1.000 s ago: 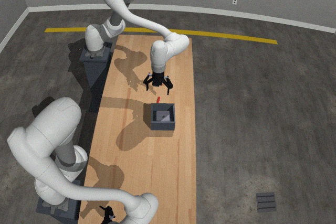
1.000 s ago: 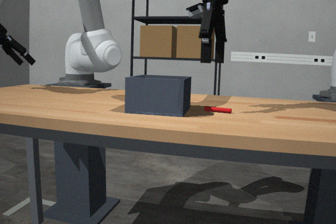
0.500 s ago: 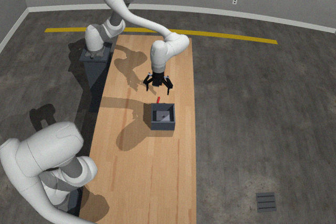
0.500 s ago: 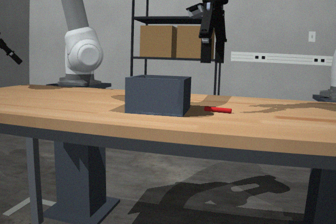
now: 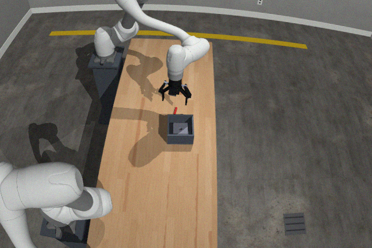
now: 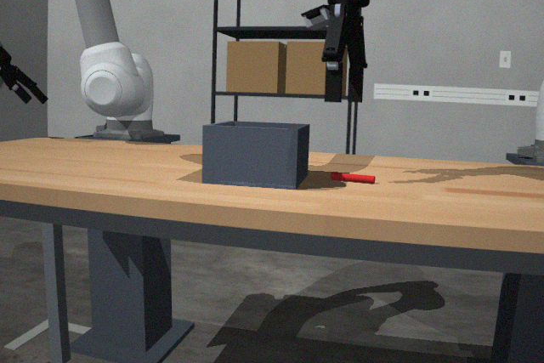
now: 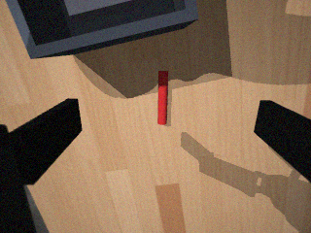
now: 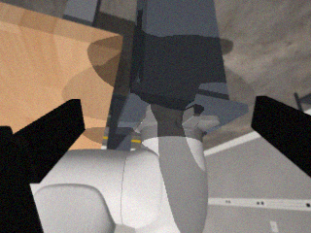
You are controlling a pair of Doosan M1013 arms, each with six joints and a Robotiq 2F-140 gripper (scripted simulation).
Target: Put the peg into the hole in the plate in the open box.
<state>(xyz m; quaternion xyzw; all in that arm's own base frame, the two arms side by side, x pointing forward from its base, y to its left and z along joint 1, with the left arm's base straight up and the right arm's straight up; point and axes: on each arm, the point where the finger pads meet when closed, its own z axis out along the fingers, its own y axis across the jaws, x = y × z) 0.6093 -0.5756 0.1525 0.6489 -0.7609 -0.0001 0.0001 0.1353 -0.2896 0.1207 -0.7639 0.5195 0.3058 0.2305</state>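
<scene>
The red peg is 20 mm to the left of my left hand and 150 mm below it. From my left hand the other things lie so: grey box (40 mm ahead, 140 mm to the right, 130 mm below); then grey plate (50 mm ahead, 150 mm to the right, 110 mm below).
</scene>
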